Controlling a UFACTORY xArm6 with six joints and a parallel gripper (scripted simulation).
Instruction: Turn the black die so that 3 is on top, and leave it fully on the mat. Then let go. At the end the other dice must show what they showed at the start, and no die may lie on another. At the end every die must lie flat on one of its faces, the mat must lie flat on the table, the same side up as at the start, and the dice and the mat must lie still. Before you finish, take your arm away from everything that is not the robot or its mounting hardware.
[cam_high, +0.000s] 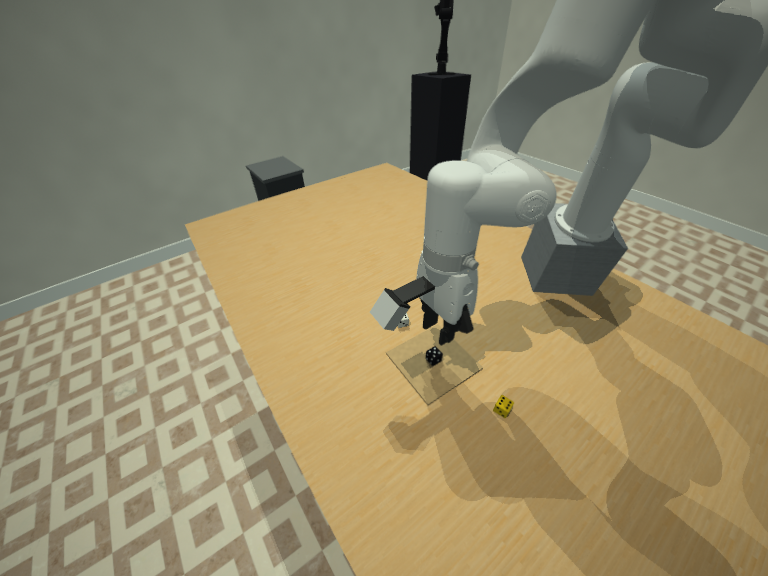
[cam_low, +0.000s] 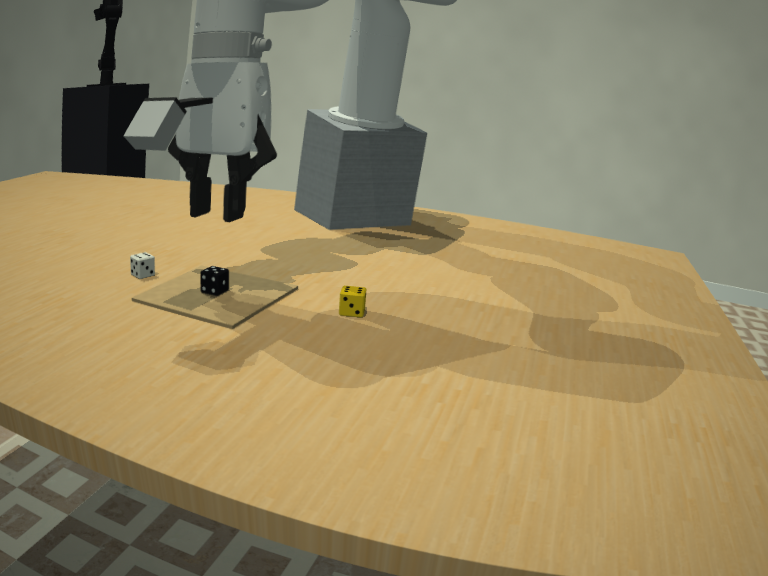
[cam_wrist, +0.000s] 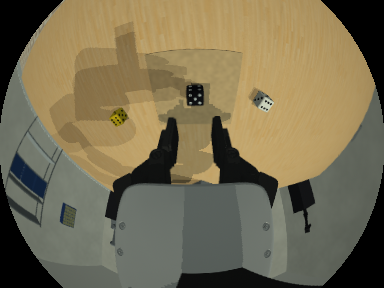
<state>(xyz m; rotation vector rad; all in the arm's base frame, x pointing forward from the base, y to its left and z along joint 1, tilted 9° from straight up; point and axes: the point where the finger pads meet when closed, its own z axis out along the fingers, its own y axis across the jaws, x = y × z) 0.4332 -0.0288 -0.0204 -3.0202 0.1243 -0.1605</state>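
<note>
Right now my hand is 9 cm above the black die. Round my hand: yellow die: 2 cm behind, 15 cm to the left, 10 cm below; tan mat: 11 cm below; white die: 2 cm behind, 12 cm to the right, 10 cm below.
</note>
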